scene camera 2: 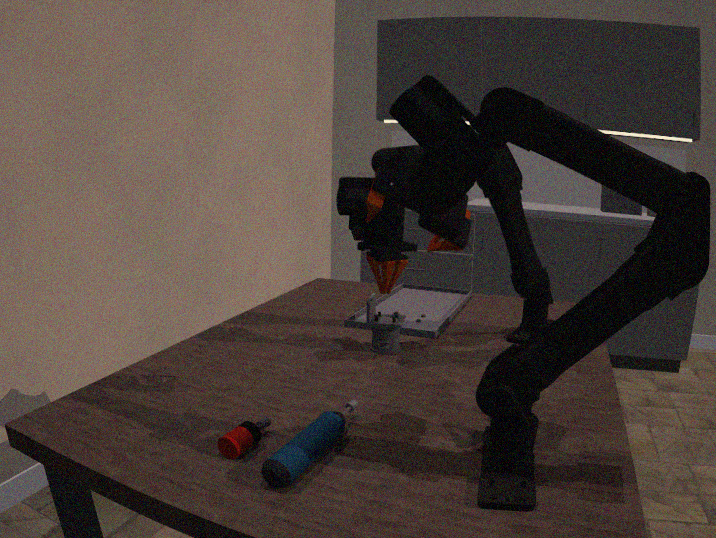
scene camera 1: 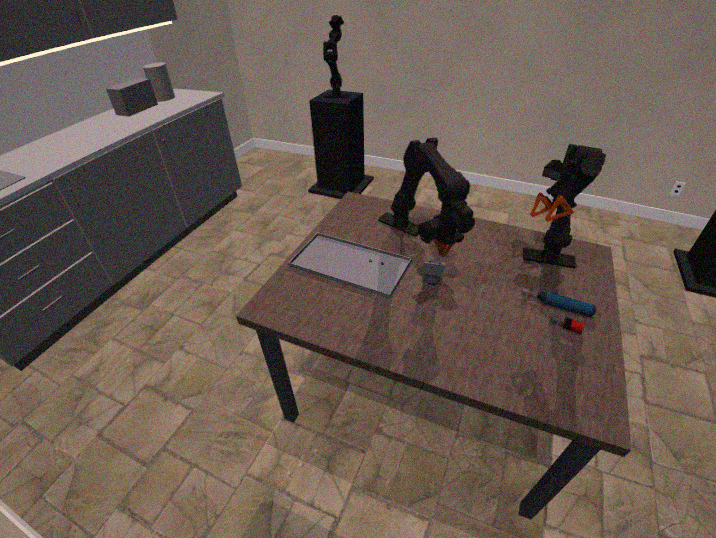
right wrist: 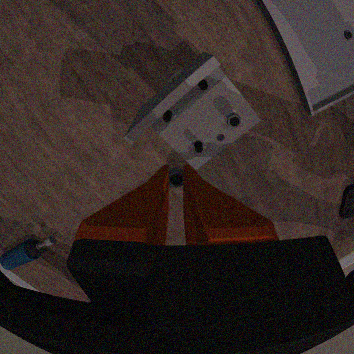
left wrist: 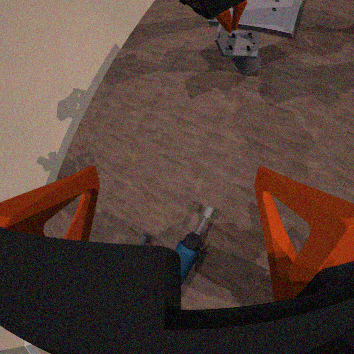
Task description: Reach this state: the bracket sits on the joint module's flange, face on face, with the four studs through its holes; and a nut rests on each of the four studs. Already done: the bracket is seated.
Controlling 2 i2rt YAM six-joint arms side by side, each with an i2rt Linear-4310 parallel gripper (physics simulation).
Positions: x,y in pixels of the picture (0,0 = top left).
my left gripper: scene camera 2 398,233; scene camera 1; left wrist; not seen in the right wrist view (out of frame)
same spot on my left gripper: [left wrist: 131,285] = [scene camera 1: 554,191]
